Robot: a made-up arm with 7 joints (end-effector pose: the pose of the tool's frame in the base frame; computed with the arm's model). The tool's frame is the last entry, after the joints.
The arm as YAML. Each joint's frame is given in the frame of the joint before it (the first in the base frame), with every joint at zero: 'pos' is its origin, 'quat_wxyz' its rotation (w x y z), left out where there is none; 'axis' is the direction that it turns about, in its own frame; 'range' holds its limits. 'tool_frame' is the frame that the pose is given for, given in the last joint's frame.
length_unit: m
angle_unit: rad
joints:
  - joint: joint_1
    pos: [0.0, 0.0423, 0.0]
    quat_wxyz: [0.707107, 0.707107, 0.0, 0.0]
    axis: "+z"
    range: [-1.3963, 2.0]
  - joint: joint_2
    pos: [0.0, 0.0, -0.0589]
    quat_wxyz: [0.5, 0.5, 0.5, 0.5]
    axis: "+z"
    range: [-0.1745, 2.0]
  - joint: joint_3
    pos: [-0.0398, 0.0, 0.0]
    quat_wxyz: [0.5, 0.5, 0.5, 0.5]
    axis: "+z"
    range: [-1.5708, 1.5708]
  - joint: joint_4
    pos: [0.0, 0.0, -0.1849]
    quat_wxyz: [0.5, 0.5, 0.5, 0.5]
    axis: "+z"
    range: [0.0, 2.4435]
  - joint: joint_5
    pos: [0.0, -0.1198, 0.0]
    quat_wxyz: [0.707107, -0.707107, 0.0, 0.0]
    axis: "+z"
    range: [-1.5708, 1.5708]
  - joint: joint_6
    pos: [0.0, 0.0, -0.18]
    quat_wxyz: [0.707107, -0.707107, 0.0, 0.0]
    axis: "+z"
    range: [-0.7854, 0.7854]
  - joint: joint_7
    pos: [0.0, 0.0, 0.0]
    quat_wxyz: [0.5, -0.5, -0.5, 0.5]
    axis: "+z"
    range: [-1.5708, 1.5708]
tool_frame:
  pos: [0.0, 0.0, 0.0]
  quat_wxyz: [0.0, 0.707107, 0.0, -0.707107]
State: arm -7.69 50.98 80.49 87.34 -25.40 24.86 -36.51
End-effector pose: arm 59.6 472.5 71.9 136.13 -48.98 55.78
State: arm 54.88 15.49 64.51 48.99 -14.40 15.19 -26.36
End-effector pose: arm 343.6 410.5 -122.6 33.16 -65.19 83.13
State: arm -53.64 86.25 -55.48 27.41 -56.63 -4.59 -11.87
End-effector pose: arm -70.9 583.6 -149.3 -2.94 66.83 -141.33
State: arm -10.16 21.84 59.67 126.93 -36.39 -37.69 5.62
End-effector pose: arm 125.4 309.8 13.7 105.77 -103.90 -57.07
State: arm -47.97 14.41 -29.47 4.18 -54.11 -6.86 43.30
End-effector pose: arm -366.0 221.1 -355.5 -61.11 70.33 -65.16
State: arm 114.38 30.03 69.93 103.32 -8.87 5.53 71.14
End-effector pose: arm -43.5 416.3 90.2 -54.76 152.34 -14.33
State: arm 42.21 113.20 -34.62 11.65 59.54 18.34 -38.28
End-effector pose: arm -79.0 591.2 161.3 117.99 -26.29 79.99
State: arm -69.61 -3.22 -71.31 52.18 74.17 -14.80 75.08
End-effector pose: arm -344.1 -145.7 -208.9 -106.63 5.30 60.17
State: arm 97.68 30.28 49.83 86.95 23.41 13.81 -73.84
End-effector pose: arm 65.8 420.1 203.7 16.44 85.31 -147.34
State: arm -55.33 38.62 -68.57 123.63 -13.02 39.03 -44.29
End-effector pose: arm -105.1 -43.7 -183.6 -2.71 -32.26 -52.52
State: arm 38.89 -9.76 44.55 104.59 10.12 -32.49 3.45
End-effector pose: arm 274.9 276.5 -11.5 29.33 -163.69 57.42
